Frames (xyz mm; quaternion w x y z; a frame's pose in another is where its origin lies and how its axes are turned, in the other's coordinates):
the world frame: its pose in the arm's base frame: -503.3 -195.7 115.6 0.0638 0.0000 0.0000 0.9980
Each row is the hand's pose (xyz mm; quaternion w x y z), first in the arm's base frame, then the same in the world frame.
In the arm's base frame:
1: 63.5 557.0 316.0 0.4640 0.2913 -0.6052 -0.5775
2: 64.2 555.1 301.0 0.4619 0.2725 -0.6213 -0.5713
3: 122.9 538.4 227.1 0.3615 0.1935 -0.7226 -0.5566
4: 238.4 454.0 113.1 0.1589 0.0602 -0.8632 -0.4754
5: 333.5 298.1 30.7 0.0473 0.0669 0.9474 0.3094
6: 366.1 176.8 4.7 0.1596 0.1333 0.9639 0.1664
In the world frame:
1: -466.3 -818.7 200.4 0.5467 0.5854 0.3293 0.4999
2: -467.3 -817.0 185.4 0.5407 0.6026 0.3116 0.4974
3: -527.6 -807.9 111.5 0.5324 0.7088 0.2392 0.3963
4: -652.9 -738.9 -2.5 0.4643 0.8576 0.1151 0.1889
5: -767.1 -596.3 -84.9 0.3118 0.9497 -0.0063 -0.0275
6: -814.9 -480.2 -110.9 0.1762 0.9704 -0.0715 -0.1487

